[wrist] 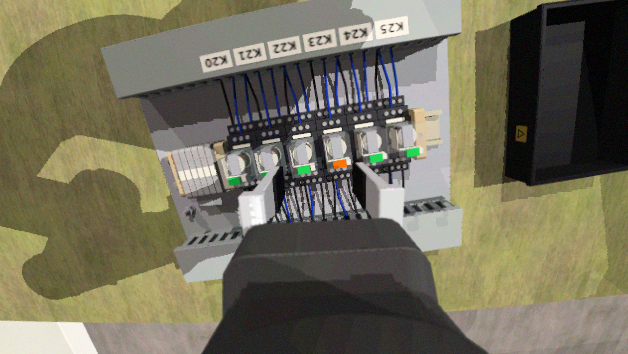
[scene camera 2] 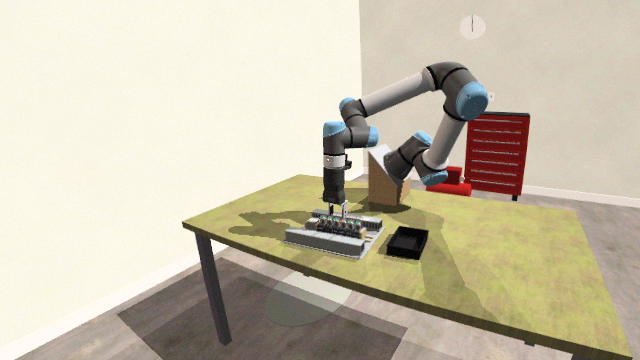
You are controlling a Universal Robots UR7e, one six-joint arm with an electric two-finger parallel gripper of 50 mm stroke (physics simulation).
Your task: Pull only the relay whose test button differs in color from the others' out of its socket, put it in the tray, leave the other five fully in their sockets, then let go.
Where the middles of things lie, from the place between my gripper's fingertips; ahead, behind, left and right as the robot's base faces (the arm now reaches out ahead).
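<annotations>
The relay panel (wrist: 175, 121) is there for me to see, 9 cm below my hand, 2 cm to the right of it and 1 cm behind it.
</annotations>
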